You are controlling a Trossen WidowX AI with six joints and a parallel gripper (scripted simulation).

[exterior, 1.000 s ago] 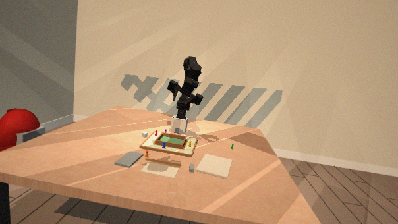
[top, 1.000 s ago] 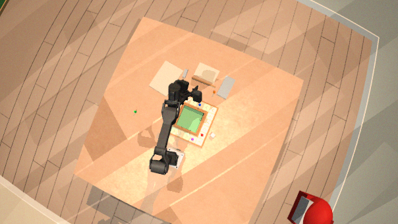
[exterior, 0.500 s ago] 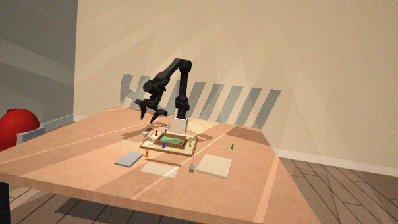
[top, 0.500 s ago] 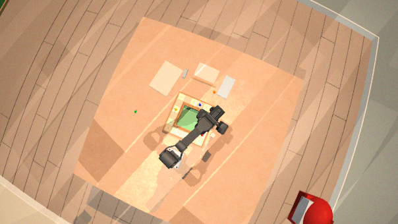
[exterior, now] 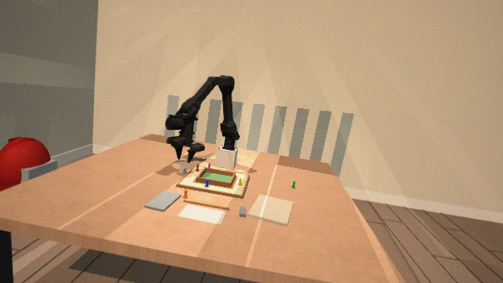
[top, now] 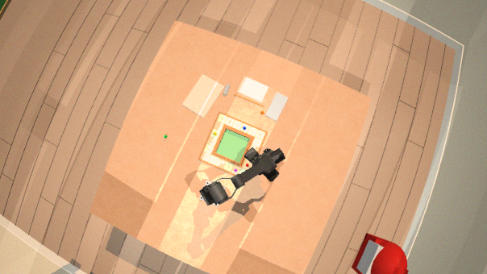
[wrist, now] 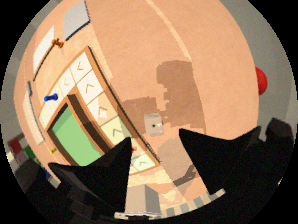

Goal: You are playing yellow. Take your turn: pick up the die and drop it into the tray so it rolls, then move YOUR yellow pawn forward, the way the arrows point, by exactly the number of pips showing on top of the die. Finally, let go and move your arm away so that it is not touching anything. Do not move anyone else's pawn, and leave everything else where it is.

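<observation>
My gripper tip is now 5 cm above the white die. From my gripper tip the other things lie so: purple pawn 11 cm to the left, 8 cm behind, 3 cm below; red pawn 6 cm to the left, 3 cm below, 3 cm behind; green tray 18 cm to the left, 5 cm below, 3 cm ahead.
</observation>
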